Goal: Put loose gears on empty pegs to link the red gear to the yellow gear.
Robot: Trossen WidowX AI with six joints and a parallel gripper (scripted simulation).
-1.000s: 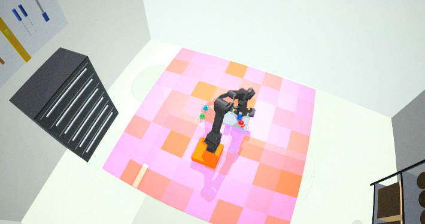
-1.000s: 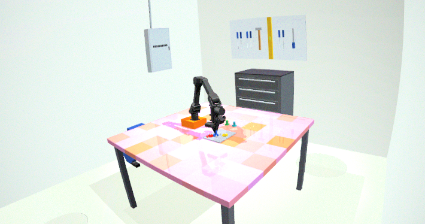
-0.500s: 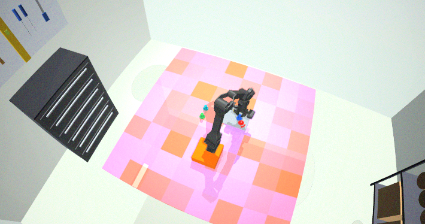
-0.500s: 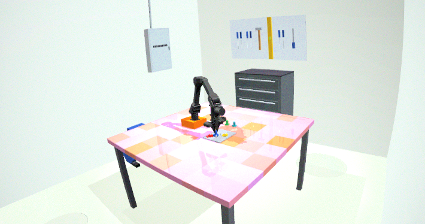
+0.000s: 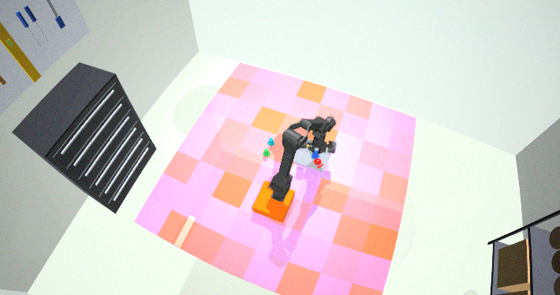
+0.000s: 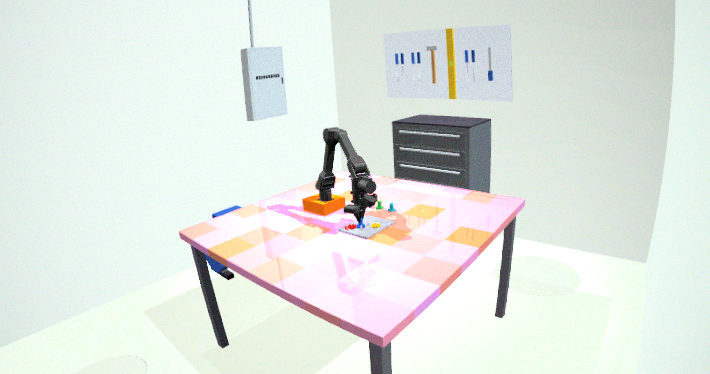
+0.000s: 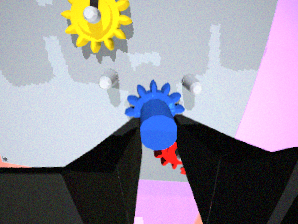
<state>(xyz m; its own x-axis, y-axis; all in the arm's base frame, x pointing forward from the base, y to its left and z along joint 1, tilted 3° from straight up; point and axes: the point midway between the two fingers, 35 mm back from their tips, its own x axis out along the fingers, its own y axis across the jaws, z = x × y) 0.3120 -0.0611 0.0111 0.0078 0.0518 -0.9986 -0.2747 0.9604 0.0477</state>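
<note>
The blue gear lies 1 cm below my gripper tip. Also, from my gripper tip: cyan gear 3 cm behind, 25 cm to the left, 2 cm below; then yellow gear 5 cm ahead, 5 cm to the left, 2 cm below; then red gear 3 cm behind, 3 cm to the right, 2 cm below.
</note>
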